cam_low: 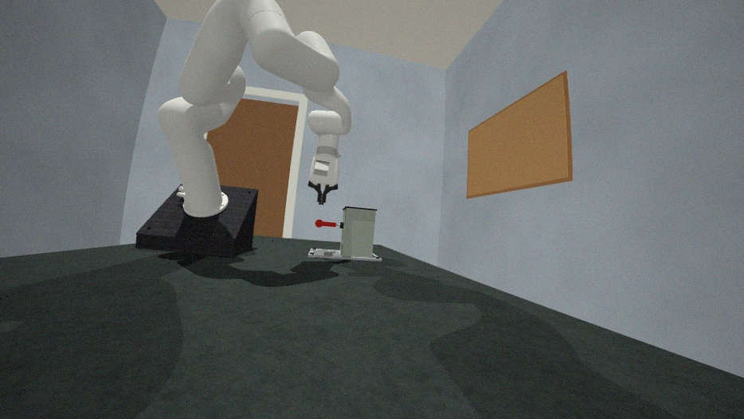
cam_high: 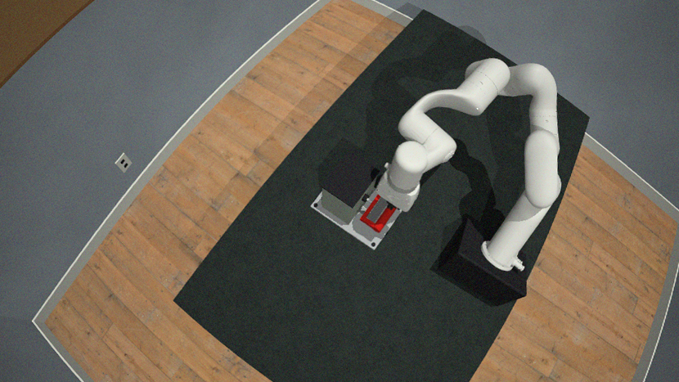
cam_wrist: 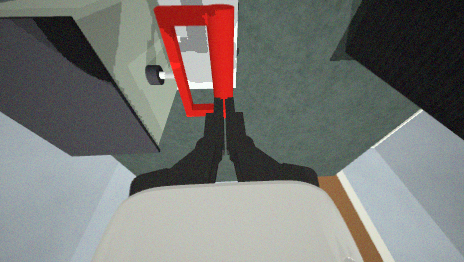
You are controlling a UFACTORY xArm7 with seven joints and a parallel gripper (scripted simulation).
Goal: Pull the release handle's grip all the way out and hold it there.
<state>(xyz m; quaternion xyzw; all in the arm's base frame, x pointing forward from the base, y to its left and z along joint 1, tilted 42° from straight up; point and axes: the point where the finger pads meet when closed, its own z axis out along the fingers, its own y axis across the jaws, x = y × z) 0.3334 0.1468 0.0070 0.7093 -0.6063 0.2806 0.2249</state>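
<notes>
The light baseplate lies 190 mm below my hand, 100 mm ahead of it and 10 mm to the left of it.
</notes>
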